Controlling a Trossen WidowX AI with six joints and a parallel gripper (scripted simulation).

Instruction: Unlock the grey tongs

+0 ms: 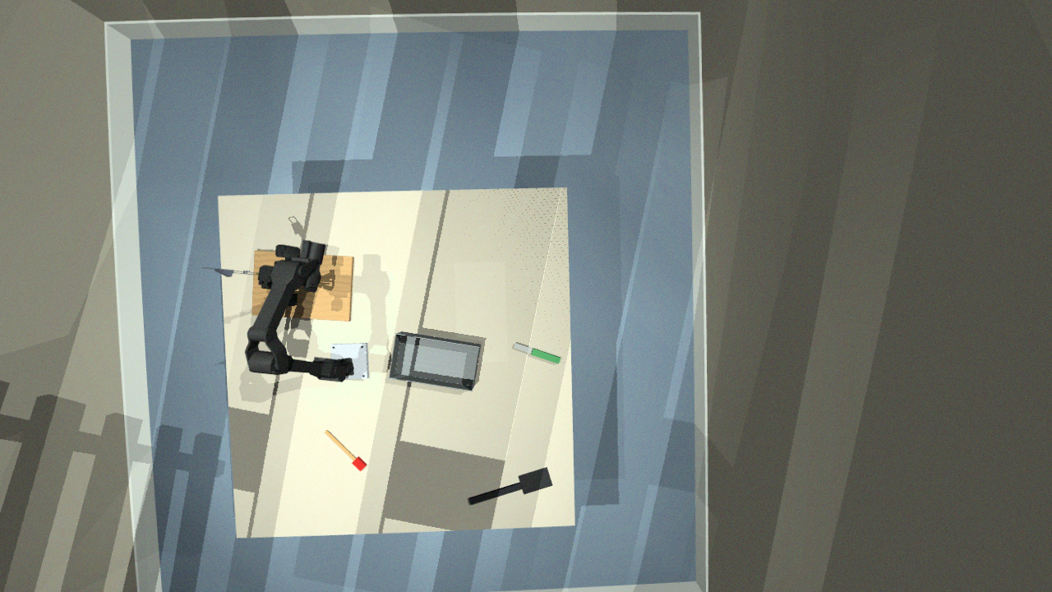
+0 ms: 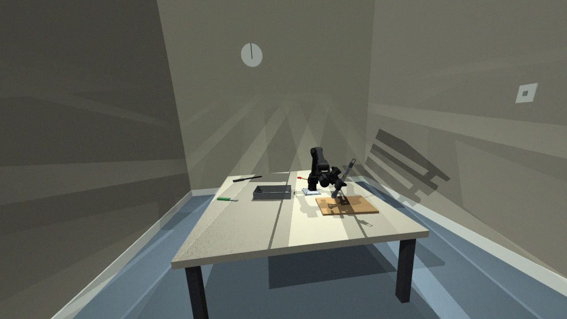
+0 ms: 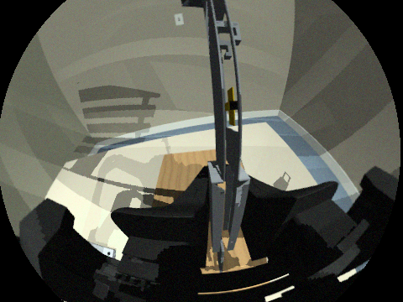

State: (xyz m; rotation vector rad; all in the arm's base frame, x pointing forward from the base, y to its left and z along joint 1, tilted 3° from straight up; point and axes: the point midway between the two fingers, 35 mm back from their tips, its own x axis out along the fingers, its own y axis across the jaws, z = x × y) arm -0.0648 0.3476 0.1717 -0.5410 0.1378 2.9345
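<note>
My gripper tip is 160 mm above the wooden board, 30 mm to the left of it and 10 mm past it. Also, from my gripper tip: grey roasting tin (450 mm ahead, 370 mm to the right, 140 mm below); black spatula (900 mm to the right, 680 mm ahead, 170 mm below); red-headed wooden tool (680 mm to the right, 160 mm below, 70 mm ahead).
</note>
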